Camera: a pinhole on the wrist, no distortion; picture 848 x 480 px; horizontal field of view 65.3 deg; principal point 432.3 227.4 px. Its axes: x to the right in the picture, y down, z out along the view. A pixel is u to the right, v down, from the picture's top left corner.
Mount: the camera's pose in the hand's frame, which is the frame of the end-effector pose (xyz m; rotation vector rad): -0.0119 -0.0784 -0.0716 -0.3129 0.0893 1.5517
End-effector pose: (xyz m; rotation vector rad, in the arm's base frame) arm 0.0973 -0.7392 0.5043 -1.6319 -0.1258 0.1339
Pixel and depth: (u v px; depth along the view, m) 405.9 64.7 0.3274
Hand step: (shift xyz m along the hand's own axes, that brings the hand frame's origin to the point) 0.0217 -0.0072 0.2565
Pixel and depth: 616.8 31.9 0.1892
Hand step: 0.0183 0.0212 0.1041
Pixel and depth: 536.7 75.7 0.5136
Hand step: 0.0349 0.1314 0.4163
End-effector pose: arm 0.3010 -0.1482 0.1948 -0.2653 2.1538 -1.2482
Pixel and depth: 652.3 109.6 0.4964
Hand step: 0.0103 0.2080 0.3744
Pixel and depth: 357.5 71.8 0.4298
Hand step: 0.0269 -0.0154 0.3664
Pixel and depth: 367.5 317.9 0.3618
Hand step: -0.1123 -0.0216 0.2767
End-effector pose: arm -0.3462 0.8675 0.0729 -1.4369 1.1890 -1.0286
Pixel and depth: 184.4 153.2 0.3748
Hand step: -0.0261 -0.1188 0.3286
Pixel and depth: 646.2 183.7 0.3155
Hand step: -0.0328 0.1004 0.2076
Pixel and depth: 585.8 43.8 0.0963
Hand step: 0.0017 -0.0321 0.0187
